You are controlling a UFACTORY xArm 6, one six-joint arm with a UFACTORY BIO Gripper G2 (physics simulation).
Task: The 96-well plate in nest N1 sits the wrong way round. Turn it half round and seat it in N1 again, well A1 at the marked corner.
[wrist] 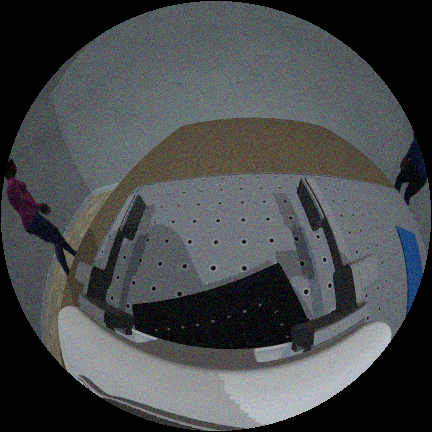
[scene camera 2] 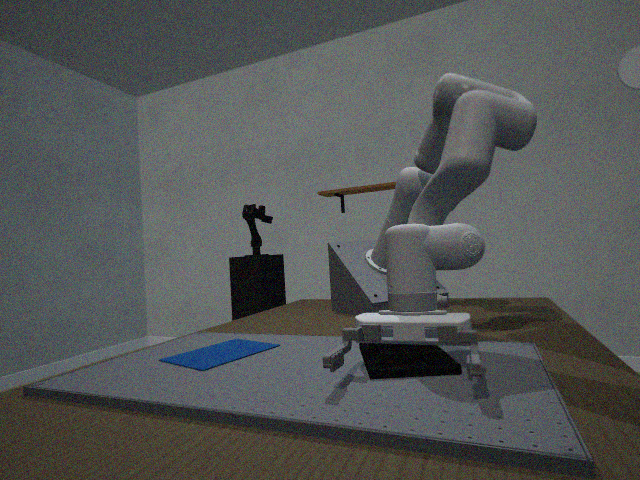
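Observation:
A black block (scene camera 2: 413, 361) (wrist: 215, 315) lies on the grey perforated board, under the gripper. It is where a plate and nest show as one dark shape; I cannot tell the plate from nest N1. A row of small light dots runs across it in the wrist view. Well A1, the marked corner and any lettering cannot be made out. My gripper (scene camera 2: 404, 365) (wrist: 222, 206) is open and empty, pointing down with its fingers wide apart, above the board. The gripper body hides part of the block in both views.
The grey board (scene camera 2: 232, 392) (wrist: 230, 230) lies on a wooden table (scene camera 2: 155, 439) (wrist: 250, 145). A flat blue rectangle (scene camera 2: 222, 353) (wrist: 412, 270) lies on the board, left of the gripper in the scene view. A person (wrist: 30, 210) stands beyond the table.

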